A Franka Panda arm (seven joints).
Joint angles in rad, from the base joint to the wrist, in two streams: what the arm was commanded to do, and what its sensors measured. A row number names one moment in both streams.
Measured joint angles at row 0: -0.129 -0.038 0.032 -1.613 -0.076 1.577 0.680
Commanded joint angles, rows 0 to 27: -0.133 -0.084 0.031 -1.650 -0.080 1.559 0.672; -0.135 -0.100 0.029 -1.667 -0.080 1.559 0.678; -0.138 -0.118 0.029 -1.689 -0.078 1.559 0.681; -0.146 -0.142 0.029 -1.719 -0.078 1.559 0.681; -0.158 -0.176 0.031 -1.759 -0.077 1.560 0.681; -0.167 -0.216 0.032 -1.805 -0.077 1.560 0.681; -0.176 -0.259 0.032 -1.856 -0.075 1.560 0.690; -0.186 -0.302 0.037 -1.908 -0.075 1.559 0.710; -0.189 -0.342 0.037 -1.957 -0.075 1.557 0.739; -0.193 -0.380 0.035 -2.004 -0.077 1.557 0.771; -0.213 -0.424 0.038 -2.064 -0.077 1.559 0.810; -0.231 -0.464 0.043 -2.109 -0.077 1.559 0.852; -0.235 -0.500 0.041 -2.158 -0.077 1.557 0.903; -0.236 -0.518 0.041 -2.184 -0.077 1.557 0.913; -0.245 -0.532 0.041 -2.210 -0.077 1.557 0.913; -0.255 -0.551 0.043 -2.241 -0.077 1.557 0.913; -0.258 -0.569 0.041 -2.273 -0.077 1.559 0.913; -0.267 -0.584 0.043 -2.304 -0.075 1.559 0.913; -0.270 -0.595 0.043 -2.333 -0.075 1.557 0.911; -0.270 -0.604 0.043 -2.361 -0.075 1.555 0.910; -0.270 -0.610 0.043 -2.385 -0.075 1.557 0.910; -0.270 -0.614 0.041 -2.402 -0.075 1.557 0.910; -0.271 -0.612 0.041 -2.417 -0.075 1.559 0.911; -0.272 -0.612 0.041 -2.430 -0.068 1.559 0.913; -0.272 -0.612 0.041 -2.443 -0.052 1.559 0.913; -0.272 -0.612 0.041 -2.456 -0.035 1.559 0.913; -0.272 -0.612 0.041 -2.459 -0.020 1.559 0.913; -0.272 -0.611 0.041 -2.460 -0.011 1.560 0.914
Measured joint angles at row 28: -0.259 -0.590 0.028 -2.433 -0.050 1.548 0.898
